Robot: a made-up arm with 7 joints.
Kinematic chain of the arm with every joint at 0, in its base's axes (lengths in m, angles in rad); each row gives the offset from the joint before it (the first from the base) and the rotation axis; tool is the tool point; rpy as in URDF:
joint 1: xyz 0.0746 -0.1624 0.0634 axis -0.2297 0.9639 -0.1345
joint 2: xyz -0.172 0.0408 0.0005 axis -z
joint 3: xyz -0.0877 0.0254 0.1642 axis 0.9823 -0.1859 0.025
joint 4: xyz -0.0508 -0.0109 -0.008 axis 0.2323 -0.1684 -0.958
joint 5: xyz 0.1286 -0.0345 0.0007 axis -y
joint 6: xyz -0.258 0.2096 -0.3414 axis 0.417 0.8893 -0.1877
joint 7: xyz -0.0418 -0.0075 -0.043 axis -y
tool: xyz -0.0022 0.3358 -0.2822 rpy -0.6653 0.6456 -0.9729
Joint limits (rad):
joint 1: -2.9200..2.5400
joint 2: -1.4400..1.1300
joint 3: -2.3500..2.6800
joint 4: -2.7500..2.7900
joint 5: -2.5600..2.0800
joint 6: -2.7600..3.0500
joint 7: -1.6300..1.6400
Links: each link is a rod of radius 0.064 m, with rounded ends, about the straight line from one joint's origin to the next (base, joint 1, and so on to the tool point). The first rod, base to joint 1, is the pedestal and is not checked.
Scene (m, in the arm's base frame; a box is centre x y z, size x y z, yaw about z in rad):
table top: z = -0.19
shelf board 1: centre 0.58 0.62 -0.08 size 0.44 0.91 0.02 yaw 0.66
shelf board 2: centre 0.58 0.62 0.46 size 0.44 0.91 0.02 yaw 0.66
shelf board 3: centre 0.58 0.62 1 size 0.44 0.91 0.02 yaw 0.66
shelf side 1: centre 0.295 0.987 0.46 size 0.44 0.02 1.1 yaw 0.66
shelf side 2: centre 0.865 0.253 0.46 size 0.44 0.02 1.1 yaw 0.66
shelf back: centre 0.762 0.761 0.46 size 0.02 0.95 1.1 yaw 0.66
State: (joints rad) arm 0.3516 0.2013 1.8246 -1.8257 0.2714 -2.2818 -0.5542
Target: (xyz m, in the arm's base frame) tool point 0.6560 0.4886 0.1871
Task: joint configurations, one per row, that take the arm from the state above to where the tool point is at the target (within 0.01 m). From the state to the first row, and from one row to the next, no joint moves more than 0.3 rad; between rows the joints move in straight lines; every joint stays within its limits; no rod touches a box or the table.
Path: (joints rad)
1: 0.5331 0.3871 1.8284 -1.7204 0.2295 -2.0763 -0.5336
2: 0.7145 0.5729 1.8323 -1.6150 0.1877 -1.8708 -0.5130
3: 0.7776 0.7308 1.8792 -1.5697 0.2982 -1.9194 -0.6714
4: 0.8406 0.8886 1.9260 -1.5244 0.4086 -1.9679 -0.8299

